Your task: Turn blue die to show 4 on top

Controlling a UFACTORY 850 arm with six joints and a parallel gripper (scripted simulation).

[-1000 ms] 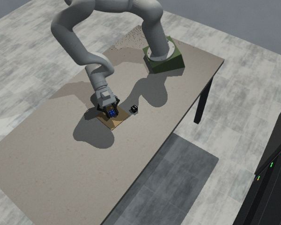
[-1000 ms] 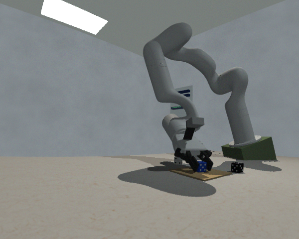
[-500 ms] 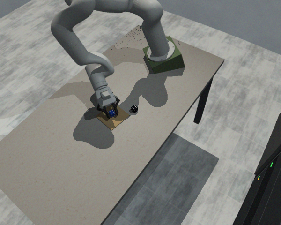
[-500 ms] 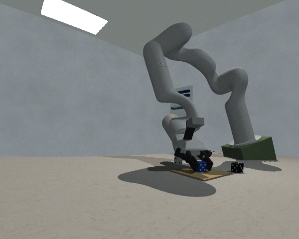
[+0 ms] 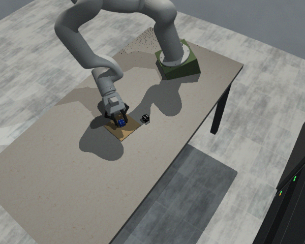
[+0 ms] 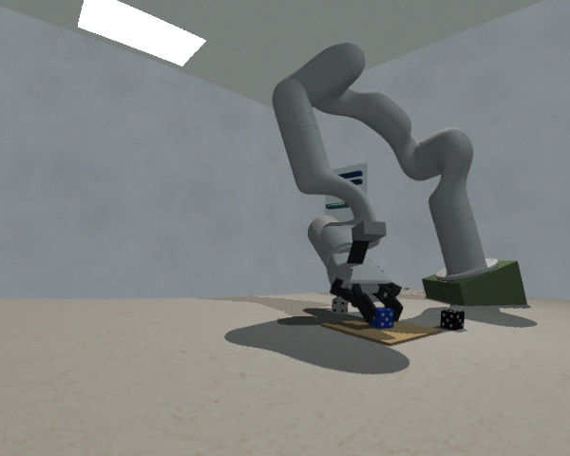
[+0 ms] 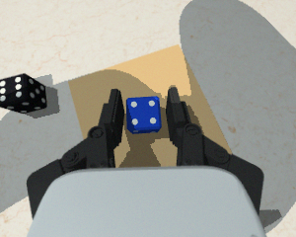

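My hand is 1 cm above the blue die. The rest, counted from my hand: white die (14 cm to the right, 5 cm behind, 2 cm below); then black die (11 cm behind, 7 cm to the left, 2 cm below); then tan mat (3 cm below, 1 cm to the left).
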